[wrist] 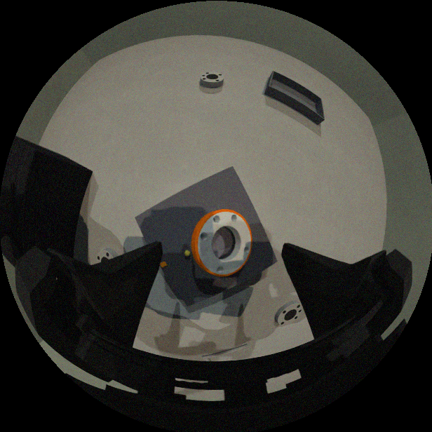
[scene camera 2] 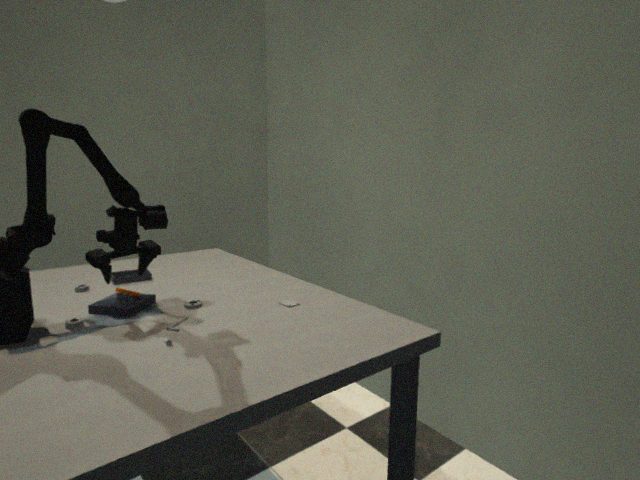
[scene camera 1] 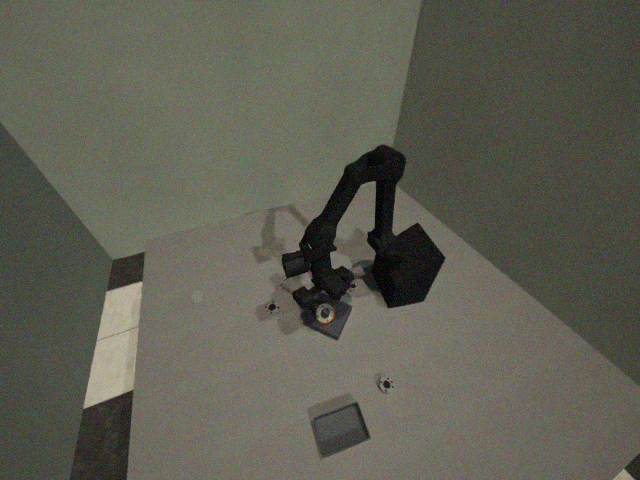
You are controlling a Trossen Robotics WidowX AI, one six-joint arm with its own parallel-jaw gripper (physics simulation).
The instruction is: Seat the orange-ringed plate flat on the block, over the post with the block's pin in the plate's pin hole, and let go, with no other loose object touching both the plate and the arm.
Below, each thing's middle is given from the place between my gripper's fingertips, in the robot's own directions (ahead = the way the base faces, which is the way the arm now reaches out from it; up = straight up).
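The dark grey block [scene camera 2: 135, 304] is 10 mm behind my hand, 10 mm to the right of it and 70 mm below it. Counted from my hand as well, the shallow tray [scene camera 1: 337, 430] is 130 mm ahead, 270 mm to the left and 70 mm below.
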